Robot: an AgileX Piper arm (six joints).
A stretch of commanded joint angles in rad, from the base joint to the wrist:
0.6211, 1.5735, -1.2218, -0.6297, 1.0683, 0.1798
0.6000, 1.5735, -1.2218, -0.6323, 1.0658, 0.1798
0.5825, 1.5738, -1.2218, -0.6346, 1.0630, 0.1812
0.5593, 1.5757, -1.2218, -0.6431, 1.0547, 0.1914
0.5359, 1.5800, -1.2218, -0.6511, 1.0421, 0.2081
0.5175, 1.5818, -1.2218, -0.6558, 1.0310, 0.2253
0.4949, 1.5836, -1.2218, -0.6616, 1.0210, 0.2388
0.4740, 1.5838, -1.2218, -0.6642, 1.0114, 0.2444
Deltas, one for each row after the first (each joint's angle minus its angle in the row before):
-0.0211, 0.0000, 0.0000, -0.0026, -0.0025, 0.0000
-0.0175, 0.0003, 0.0000, -0.0023, -0.0028, 0.0014
-0.0232, 0.0019, 0.0000, -0.0085, -0.0083, 0.0102
-0.0234, 0.0043, 0.0000, -0.0080, -0.0126, 0.0167
-0.0184, 0.0018, 0.0000, -0.0047, -0.0111, 0.0172
-0.0226, 0.0018, 0.0000, -0.0058, -0.0100, 0.0135
-0.0209, 0.0002, 0.0000, -0.0026, -0.0096, 0.0056

